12 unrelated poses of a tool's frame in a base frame.
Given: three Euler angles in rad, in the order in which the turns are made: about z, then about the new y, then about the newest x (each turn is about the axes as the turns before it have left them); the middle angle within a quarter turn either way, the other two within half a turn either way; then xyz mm.
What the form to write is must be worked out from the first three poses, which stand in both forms.
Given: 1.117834, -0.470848, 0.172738, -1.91, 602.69, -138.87
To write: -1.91, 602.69, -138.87, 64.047, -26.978, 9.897
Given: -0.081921, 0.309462, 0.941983, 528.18, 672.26, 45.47
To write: 528.18, 672.26, 45.47, -4.694, 17.731, 53.972
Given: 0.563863, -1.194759, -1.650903, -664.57, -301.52, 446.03
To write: -664.57, -301.52, 446.03, 32.307, -68.455, -94.590
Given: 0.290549, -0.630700, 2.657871, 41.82, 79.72, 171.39
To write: 41.82, 79.72, 171.39, 16.647, -36.136, 152.285
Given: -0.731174, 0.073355, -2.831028, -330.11, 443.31, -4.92
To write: -330.11, 443.31, -4.92, -41.893, 4.203, -162.206
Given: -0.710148, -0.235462, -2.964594, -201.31, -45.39, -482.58
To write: -201.31, -45.39, -482.58, -40.688, -13.491, -169.859
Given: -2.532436, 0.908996, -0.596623, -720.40, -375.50, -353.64
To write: -720.40, -375.50, -353.64, -145.098, 52.082, -34.184
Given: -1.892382, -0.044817, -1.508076, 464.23, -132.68, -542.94
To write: 464.23, -132.68, -542.94, -108.426, -2.568, -86.406
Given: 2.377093, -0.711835, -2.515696, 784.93, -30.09, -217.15
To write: 784.93, -30.09, -217.15, 136.197, -40.785, -144.139
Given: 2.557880, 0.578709, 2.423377, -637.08, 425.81, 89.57
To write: -637.08, 425.81, 89.57, 146.556, 33.158, 138.849
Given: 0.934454, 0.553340, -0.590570, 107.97, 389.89, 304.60
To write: 107.97, 389.89, 304.60, 53.540, 31.704, -33.837
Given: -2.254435, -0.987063, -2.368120, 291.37, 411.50, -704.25
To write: 291.37, 411.50, -704.25, -129.170, -56.555, -135.683
